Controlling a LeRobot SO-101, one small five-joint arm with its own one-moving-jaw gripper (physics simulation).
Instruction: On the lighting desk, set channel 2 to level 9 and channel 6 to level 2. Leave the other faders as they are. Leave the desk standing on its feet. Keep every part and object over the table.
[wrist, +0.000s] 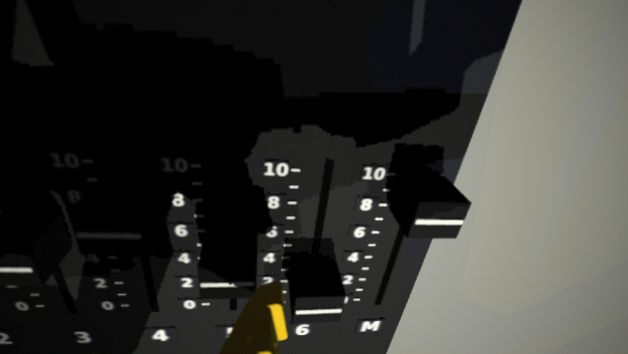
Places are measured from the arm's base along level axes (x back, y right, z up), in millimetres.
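Where they show: hand, its tool point: (283, 302).
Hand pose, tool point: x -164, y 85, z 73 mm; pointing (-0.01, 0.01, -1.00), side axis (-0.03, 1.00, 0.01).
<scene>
Each offset is from my tool point to the centre of the thing. "spot": to the spot under its first point. Level surfaces: height alone.
The black lighting desk {dy -33, dx -22, dz -38 mm} (370, 312) fills most of the wrist view, partly in deep shadow. The channel 6 fader cap {dy +8, dx +11, dz -11 mm} (318, 305) stands near the low end of its slot, with its white line low beside the scale; the cap stands up toward the camera, so its exact level cannot be read. My gripper (274, 290) is fully open: one yellow jaw shows, its tip just left of the channel 6 cap and over the low end of that scale; the moving jaw is out of the picture. Whether the jaw touches the cap cannot be told. The channel 2 cap does not show; its label {spot: dy -83, dx +22, dz -17 mm} (4, 339) is at the left edge.
The master fader cap {dy +36, dx -13, dz -5 mm} (437, 220) stands high at the right. The channel 5 cap {dy -12, dx -3, dz -5 mm} (217, 286) is low, just left of the jaw. The channel 4 cap {dy -31, dx -20, dz -5 mm} (108, 236) and channel 3 cap {spot: dy -52, dx -14, dz -4 mm} (15, 270) are farther left. The pale table {dz -73 mm} (560, 200) lies beyond the desk's right edge.
</scene>
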